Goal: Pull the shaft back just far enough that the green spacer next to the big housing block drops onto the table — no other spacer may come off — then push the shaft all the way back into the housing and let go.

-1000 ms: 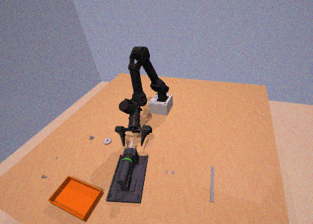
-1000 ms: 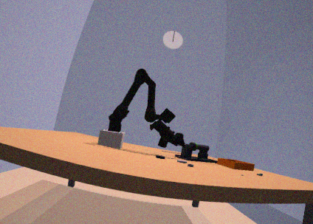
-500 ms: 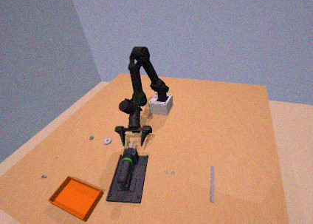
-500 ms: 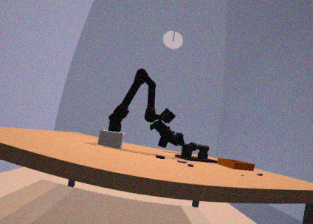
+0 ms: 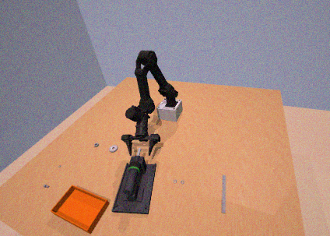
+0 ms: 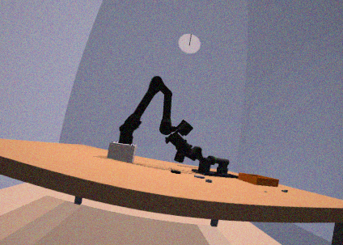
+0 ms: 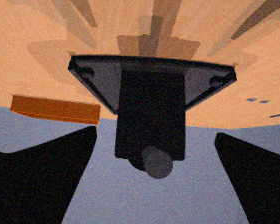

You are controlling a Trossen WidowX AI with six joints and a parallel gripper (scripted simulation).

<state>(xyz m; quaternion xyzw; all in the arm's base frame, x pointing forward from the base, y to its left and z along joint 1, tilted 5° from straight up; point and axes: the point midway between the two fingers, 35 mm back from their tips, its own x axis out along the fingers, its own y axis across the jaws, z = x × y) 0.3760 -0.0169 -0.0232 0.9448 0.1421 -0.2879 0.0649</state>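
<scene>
Now: gripper tip 40 mm short of the pale shaft, 20 mm below it and 10 mm to the right of it. Round my gripper tip: black washer (170 mm to the right, 130 mm behind, 60 mm below); then green spacer (90 mm ahead, 20 mm to the left, 10 mm above); then dark baseplate (120 mm ahead, 30 mm to the left, 20 mm below).
</scene>
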